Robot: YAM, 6 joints.
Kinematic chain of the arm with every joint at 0, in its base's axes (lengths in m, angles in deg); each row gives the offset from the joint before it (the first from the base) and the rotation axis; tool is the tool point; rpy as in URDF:
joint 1: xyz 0 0 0.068 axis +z
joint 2: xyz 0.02 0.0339 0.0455 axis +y
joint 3: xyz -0.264 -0.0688 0 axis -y
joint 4: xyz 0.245 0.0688 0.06 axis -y
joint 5: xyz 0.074 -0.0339 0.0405 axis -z
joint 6: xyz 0.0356 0 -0.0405 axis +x
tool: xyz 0 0 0 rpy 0 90 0
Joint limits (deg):
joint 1: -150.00..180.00
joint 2: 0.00..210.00
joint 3: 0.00..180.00
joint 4: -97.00..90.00
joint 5: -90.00..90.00
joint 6: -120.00..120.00
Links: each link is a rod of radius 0.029 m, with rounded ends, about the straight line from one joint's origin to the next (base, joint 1, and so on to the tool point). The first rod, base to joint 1, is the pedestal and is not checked.
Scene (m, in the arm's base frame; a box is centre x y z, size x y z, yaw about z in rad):
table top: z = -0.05
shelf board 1: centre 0.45 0.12 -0 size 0.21 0.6 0.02 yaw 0.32
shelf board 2: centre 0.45 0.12 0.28 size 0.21 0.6 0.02 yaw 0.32
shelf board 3: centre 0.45 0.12 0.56 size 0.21 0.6 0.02 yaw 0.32
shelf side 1: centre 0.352 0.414 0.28 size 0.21 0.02 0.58 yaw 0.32
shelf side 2: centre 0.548 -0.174 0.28 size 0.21 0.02 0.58 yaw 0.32
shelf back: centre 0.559 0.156 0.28 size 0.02 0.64 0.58 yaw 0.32
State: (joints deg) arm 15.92 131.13 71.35 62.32 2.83 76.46
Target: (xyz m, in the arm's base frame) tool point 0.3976 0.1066 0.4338
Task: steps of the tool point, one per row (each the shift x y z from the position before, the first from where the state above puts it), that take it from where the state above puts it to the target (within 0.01 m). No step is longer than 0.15 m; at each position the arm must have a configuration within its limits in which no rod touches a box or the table.
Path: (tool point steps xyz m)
1: -0.0496 -0.0187 0.0083
2: -0.0552 -0.0190 0.0030
3: -0.0594 -0.0190 -0.0027
4: -0.0623 -0.0184 -0.0086
5: 0.0374 0.0084 0.0901
6: 0.0021 -0.0001 0.1040
7: -0.0361 -0.0092 0.1040
8: 0.0535 0.0163 0.0102
9: 0.0541 0.0179 0.0000
10: 0.0527 0.0189 -0.0102

